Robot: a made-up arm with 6 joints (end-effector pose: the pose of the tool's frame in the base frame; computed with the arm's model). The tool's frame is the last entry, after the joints. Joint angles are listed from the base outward.
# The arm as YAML. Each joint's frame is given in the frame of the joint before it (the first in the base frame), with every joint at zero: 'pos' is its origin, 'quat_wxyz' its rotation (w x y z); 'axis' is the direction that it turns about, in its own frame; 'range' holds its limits. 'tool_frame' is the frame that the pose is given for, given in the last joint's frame.
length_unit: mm
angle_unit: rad
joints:
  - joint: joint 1
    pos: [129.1, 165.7, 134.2]
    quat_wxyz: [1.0, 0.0, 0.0, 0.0]
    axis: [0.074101, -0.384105, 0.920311]
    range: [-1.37, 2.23]
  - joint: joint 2
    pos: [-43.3, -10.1, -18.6]
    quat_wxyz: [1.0, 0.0, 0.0, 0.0]
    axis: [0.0, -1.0, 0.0]
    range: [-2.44, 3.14]
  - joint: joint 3
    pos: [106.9, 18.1, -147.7]
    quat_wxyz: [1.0, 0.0, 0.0, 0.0]
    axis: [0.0, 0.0, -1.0]
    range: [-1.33, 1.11]
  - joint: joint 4
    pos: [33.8, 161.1, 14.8]
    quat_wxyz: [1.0, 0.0, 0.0, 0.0]
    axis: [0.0, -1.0, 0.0]
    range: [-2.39, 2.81]
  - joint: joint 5
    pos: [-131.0, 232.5, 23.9]
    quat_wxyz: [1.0, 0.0, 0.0, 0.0]
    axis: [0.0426, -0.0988, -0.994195]
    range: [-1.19, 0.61]
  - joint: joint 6
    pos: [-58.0, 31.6, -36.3]
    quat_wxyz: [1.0, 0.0, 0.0, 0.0]
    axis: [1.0, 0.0, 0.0]
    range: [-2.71, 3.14]
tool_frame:
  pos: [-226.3, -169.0, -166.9]
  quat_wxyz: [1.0, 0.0, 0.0, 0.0]
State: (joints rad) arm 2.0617 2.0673 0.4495 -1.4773 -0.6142 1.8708
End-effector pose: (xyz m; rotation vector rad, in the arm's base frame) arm -0.0308 -0.2736 -0.2886 -0.6343 -1.3903 -2.4020
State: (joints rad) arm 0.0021 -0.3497 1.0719 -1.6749 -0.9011 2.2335
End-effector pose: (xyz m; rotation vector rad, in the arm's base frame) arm 0.6270 0.2707 0.3297 -2.0405 -0.3102 1.4666
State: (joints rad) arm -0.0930 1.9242 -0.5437 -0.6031 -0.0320 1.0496
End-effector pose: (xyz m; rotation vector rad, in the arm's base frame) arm 0.3526 0.3270 -0.3517 0.2874 -0.9624 0.7214
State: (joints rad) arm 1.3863 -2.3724 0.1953 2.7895 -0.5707 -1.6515
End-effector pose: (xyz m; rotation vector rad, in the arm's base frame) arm -0.0824 -0.3390 -0.1372 -0.9968 -2.2979 0.5422
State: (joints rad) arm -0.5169 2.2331 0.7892 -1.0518 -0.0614 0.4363
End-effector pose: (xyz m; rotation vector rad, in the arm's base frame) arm 0.1970 0.6925 0.0971 0.8589 -1.1767 -0.0910
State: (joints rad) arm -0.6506 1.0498 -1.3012 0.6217 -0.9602 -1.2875
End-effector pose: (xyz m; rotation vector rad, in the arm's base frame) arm 0.0827 0.0313 0.0650 -1.8901 -1.8507 1.2069
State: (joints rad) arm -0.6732 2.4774 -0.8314 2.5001 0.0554 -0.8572
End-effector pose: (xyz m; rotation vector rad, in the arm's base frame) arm 0.5014 0.4754 0.4775 -0.3132 2.0008 -0.7843
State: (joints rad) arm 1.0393 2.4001 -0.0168 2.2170 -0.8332 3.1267
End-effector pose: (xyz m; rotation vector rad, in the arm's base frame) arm -0.2447 0.3463 0.7270 1.4955 1.7479 -1.8104
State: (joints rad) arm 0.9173 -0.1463 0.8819 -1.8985 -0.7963 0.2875
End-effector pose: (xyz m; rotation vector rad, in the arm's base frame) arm 0.0778 0.3255 0.3183 0.9491 1.7762 0.4532
